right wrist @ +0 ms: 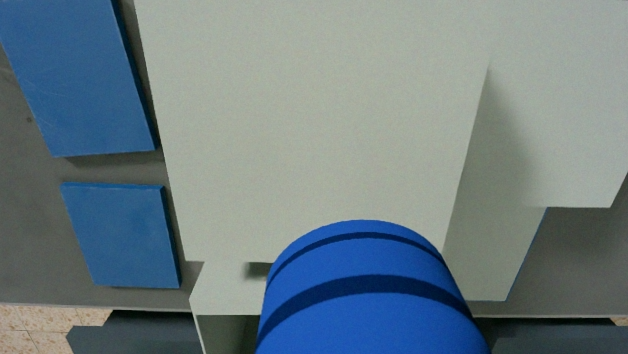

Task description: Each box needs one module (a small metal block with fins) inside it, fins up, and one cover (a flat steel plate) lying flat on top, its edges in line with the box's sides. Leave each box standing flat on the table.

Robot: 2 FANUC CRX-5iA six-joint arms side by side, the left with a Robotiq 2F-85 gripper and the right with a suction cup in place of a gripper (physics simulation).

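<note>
My right gripper, a blue suction cup [356, 267], points down over the front edge of a large pale flat surface [320, 130] in the right wrist view. No plate surrounds the cup's rim, and it looks empty. I cannot tell whether the large pale surface is a cover or a box face. A second pale surface [570, 125] is at the upper right, and a lower one [487, 270] with a thin blue edge is right of the cup. A pale part with a thin wall [225, 290] shows left of the cup. No module shows. My left gripper is not in view.
Two blue rectangular pads, one larger [75, 75] and one smaller [122, 235], lie at the left on the grey table [25, 225]. Dark grey structures [140, 332] [565, 337] and a tiled floor [30, 320] show beyond the table edge at the bottom.
</note>
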